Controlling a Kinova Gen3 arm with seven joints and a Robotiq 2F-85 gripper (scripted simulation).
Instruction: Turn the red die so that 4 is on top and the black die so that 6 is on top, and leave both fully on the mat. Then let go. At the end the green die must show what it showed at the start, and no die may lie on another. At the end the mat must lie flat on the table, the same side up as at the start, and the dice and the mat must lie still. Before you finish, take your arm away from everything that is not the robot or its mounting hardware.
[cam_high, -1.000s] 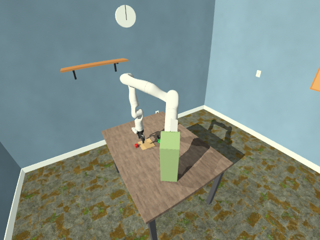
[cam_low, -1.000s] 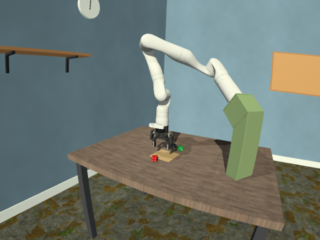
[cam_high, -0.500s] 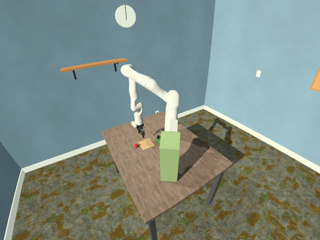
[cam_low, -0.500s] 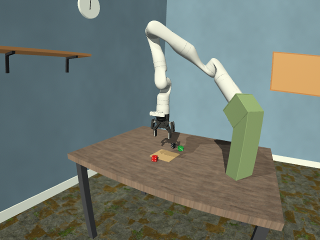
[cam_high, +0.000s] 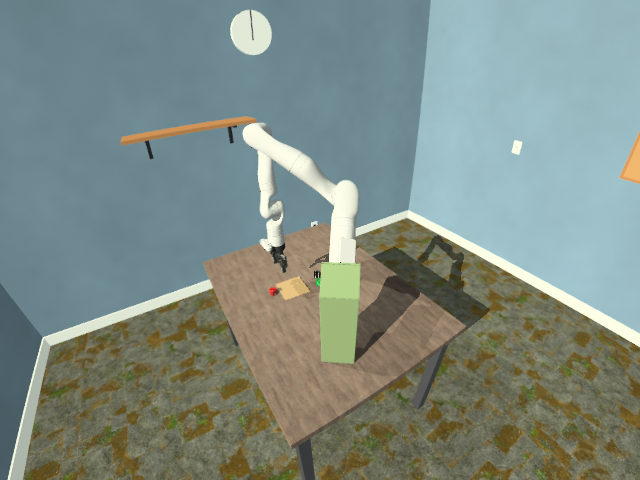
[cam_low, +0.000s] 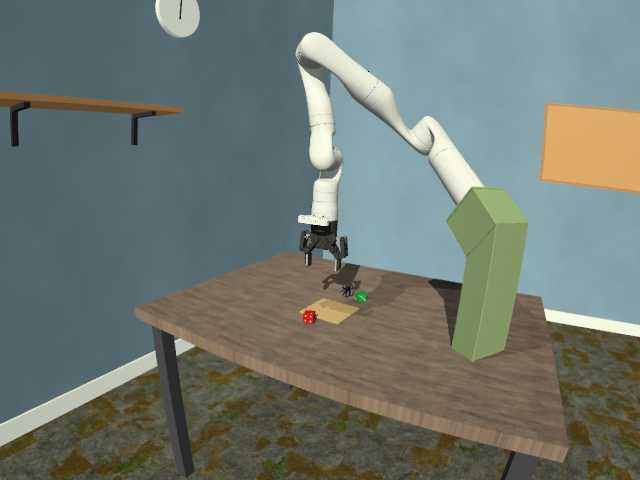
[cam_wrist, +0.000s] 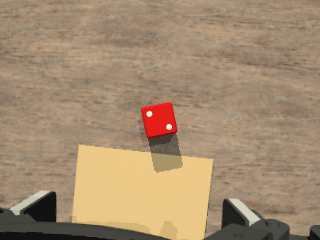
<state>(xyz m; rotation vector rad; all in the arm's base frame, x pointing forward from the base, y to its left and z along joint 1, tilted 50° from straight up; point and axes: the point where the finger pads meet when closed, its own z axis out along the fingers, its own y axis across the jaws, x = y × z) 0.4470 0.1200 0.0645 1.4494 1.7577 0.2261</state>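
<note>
Right now my hand is 140 mm above the red die, 50 mm to the right of it and 10 mm short of it. The rest, counted from my hand: black die: 210 mm to the right, 140 mm below; then tan mat: 160 mm below, 50 mm to the right, 10 mm behind; then green die: 190 mm to the right, 140 mm below, 60 mm behind.
</note>
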